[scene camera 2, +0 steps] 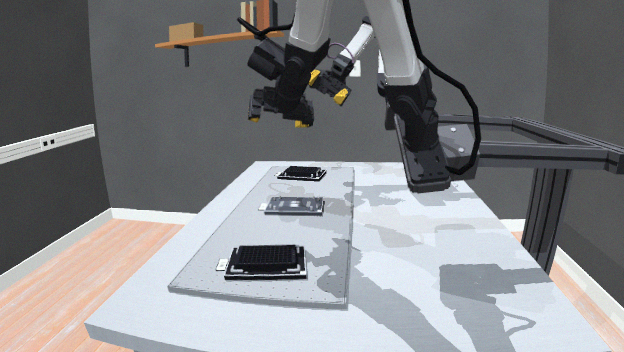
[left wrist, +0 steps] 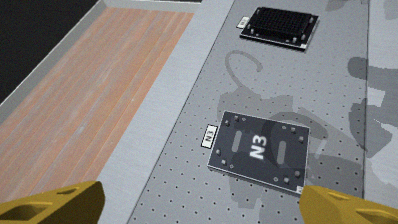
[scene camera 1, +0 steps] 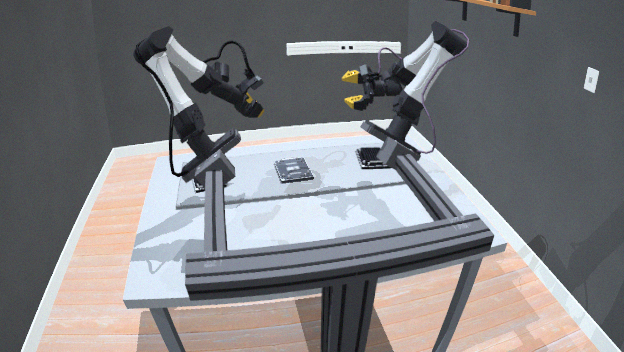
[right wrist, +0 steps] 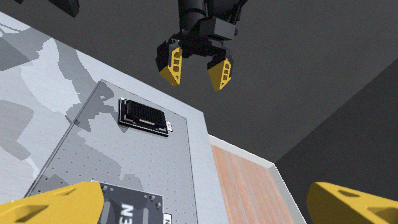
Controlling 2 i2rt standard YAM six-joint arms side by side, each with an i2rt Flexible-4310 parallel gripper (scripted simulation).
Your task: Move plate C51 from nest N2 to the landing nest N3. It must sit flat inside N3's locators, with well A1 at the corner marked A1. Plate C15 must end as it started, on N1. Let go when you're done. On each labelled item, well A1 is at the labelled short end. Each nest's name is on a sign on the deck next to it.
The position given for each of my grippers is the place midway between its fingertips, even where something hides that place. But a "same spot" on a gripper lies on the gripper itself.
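My right gripper: (scene camera 2: 344, 92) and (scene camera 1: 356, 98), same spot. Right gripper visible in the right wrist view (204, 191). Left wrist view: right gripper out of frame.
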